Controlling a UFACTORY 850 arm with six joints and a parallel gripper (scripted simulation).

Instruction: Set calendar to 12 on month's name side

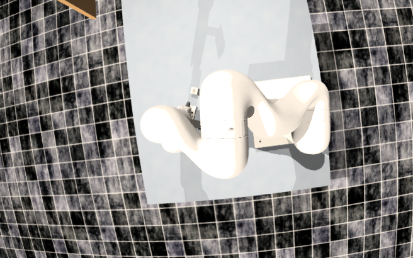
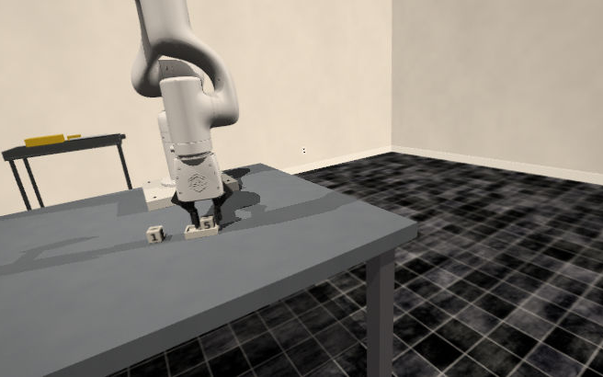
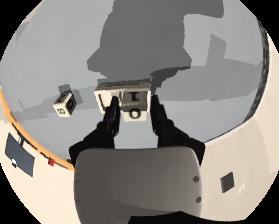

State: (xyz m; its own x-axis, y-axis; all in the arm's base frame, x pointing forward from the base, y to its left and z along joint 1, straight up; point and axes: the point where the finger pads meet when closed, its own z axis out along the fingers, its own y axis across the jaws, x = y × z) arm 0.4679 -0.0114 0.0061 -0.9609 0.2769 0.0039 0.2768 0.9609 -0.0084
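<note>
Right now my hand is 30 mm above the calendar tray, 20 mm to the left of it and 10 mm past it.
</note>
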